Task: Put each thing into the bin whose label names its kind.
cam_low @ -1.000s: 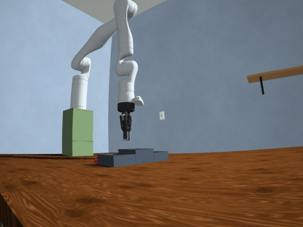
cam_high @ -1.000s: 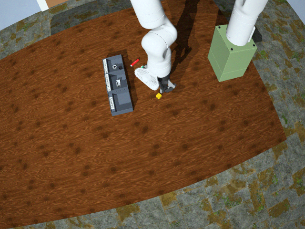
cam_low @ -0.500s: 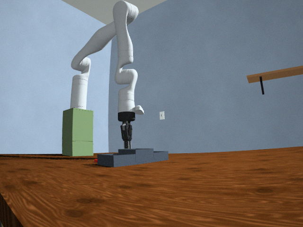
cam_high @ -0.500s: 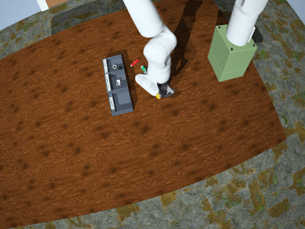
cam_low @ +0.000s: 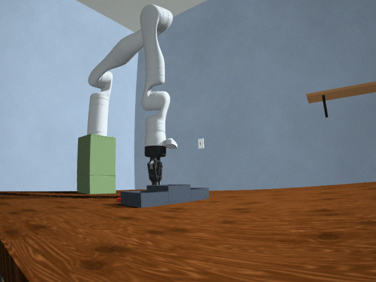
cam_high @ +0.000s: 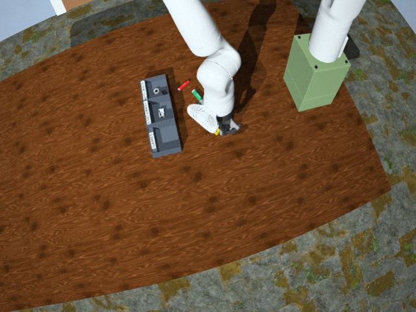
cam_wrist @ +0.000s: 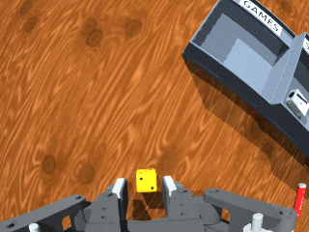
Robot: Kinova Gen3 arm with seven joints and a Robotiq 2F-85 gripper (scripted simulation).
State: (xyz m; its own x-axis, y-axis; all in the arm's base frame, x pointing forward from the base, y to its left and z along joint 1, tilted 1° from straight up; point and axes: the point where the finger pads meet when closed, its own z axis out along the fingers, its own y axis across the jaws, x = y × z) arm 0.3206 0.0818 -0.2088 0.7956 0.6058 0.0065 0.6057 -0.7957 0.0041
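The yellow die lies 3 cm below my hand. Also, from my hand: red marker: 17 cm to the right, 7 cm ahead, 3 cm below; green marker: 12 cm to the right, 3 cm below, 3 cm ahead; white domino: 15 cm ahead, 9 cm to the right, 2 cm below.
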